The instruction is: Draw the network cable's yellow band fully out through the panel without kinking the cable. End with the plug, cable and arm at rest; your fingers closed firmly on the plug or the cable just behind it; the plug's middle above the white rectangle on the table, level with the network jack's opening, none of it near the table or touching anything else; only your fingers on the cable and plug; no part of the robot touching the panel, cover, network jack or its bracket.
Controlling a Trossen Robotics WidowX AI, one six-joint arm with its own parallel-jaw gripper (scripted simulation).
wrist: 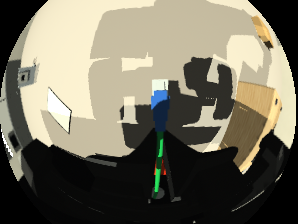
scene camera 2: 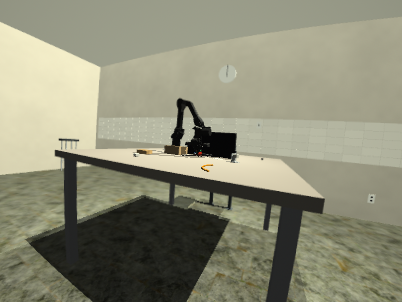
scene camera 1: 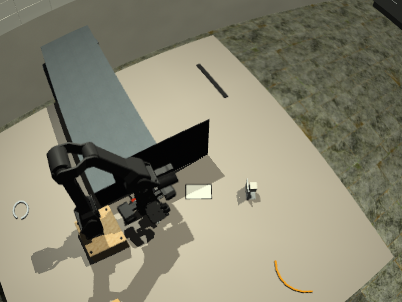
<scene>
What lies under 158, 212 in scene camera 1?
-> The gripper.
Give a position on a grey-blue cover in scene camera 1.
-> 95, 107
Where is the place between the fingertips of the gripper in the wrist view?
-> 158, 131
</scene>
